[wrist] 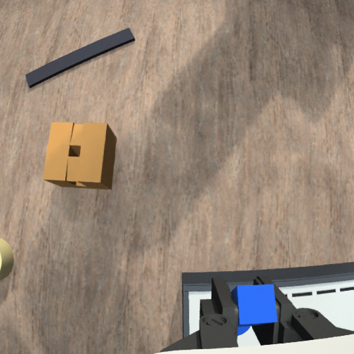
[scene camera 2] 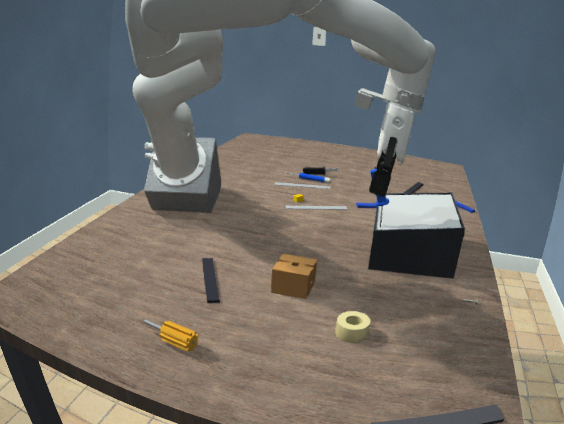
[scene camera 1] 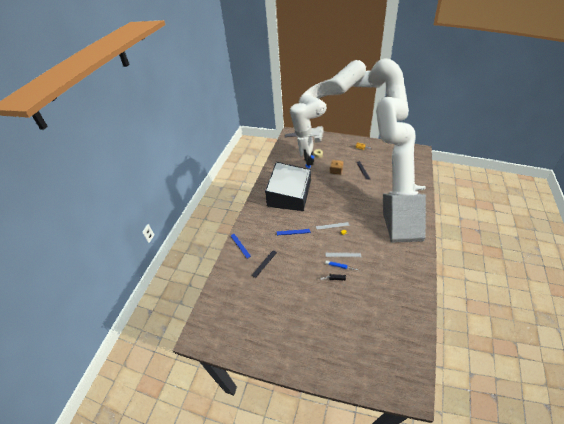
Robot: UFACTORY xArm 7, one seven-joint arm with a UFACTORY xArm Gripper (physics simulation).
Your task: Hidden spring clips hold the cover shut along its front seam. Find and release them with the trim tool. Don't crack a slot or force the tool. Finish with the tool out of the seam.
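Places are measured from the arm's base along level axes (x up, y back, z right), in millimetres.
Pixels of known places: gripper, fingertip midpoint: point(scene camera 2: 377, 192) point(scene camera 1: 310, 163); arm's base, origin of the base link: point(scene camera 2: 179, 163) point(scene camera 1: 403, 194).
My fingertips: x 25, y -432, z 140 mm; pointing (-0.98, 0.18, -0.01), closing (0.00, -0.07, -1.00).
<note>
Ahead of a thing's pixels: the offset from my fingertips to its middle.
The black box @[dx -88, dy -97, dz -73 mm] point(scene camera 1: 286, 200) point(scene camera 2: 415, 252) point(wrist: 300, 274) carries a white cover @[dx -52, dy -101, dz -72 mm] point(scene camera 1: 289, 179) point(scene camera 2: 422, 210) point(wrist: 327, 306). A row of dark slots point(wrist: 320, 293) runs along the cover's edge in the wrist view. My gripper point(scene camera 1: 309, 160) point(scene camera 2: 380, 189) point(wrist: 237, 301) is shut on the blue trim tool @[dx -8, dy -8, dz +1 mm] point(scene camera 1: 308, 166) point(scene camera 2: 382, 200) point(wrist: 256, 306), over the cover's edge near one corner. The tool points down, with a rounded blue part just below the fingers. Its tip is hidden, so I cannot tell whether it is in the seam or a slot. The spring clips do not show.
An orange-brown block @[dx -119, dy +126, dz +127 mm] point(scene camera 1: 336, 167) point(scene camera 2: 293, 281) point(wrist: 90, 155) stands beside the box. A tape roll @[dx -129, dy +19, dz +247 mm] point(scene camera 2: 344, 328) point(wrist: 6, 260), an orange screwdriver @[dx -126, dy +273, dz +336 mm] point(scene camera 1: 360, 146) point(scene camera 2: 178, 335) and a dark strip @[dx -139, dy +268, dz +143 mm] point(scene camera 1: 363, 170) point(scene camera 2: 210, 280) point(wrist: 80, 57) lie nearby. Blue strips @[dx -139, dy -42, dz -319 mm] point(scene camera 1: 293, 232) @[dx -139, dy -262, dz -422 mm] point(scene camera 1: 240, 246) lie beyond the box.
</note>
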